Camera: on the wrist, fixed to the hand. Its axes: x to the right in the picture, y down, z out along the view.
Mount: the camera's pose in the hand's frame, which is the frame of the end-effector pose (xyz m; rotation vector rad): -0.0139 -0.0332 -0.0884 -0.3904 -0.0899 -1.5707
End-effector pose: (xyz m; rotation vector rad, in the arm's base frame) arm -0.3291 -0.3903 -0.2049 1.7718 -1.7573 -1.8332
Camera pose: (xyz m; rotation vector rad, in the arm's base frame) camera -0.2415 -0.4262 -0.1926 -2.0074 -0.2967 1.4323
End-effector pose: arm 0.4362 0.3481 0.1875 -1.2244 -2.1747 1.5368
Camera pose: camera 0.4803 0.3947 0.2582 0.6112 -2.3347 0.4522
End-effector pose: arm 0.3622 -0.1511 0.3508 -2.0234 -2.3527 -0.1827
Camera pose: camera 0.3270 -0.1794 0.4349 -0.2200 2.7471 0.4481
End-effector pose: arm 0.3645 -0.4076 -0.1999 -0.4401 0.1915 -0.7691
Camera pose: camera 0.3051 -0.4465 -0.2637 -1.0048 -0.1489 -2.2613
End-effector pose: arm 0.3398 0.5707 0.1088 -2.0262 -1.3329 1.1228
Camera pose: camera 0.3928 0.5769 0.1879 -0.5091 -2.4772 0.1685
